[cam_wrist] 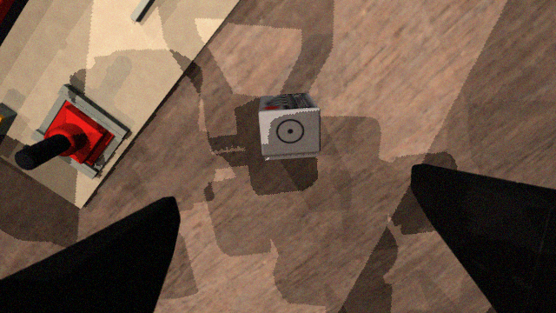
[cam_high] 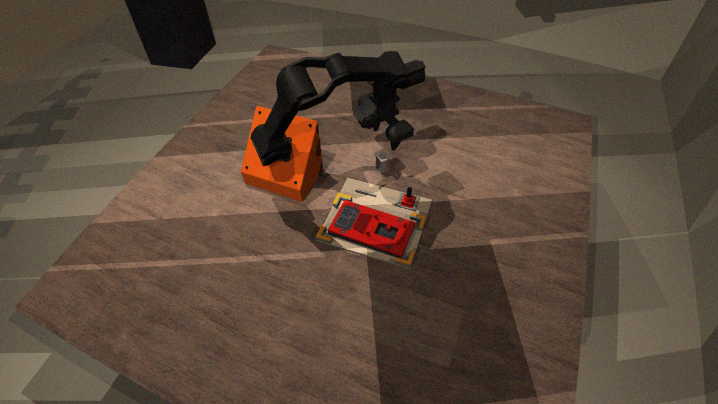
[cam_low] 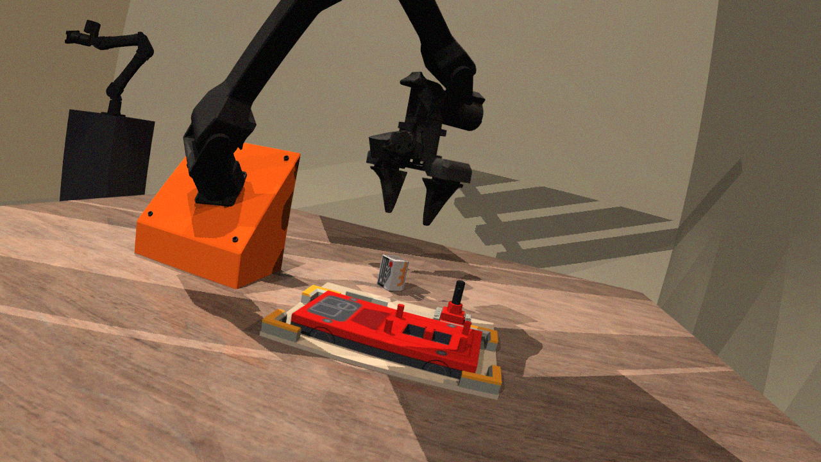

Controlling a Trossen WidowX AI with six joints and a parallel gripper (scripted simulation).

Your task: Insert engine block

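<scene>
Right now my gripper tip is 10 mm to the right of the engine block and 90 mm above it. The rest, counted from my gripper tip: black peg 90 mm ahead, 110 mm to the right, 80 mm below.
</scene>
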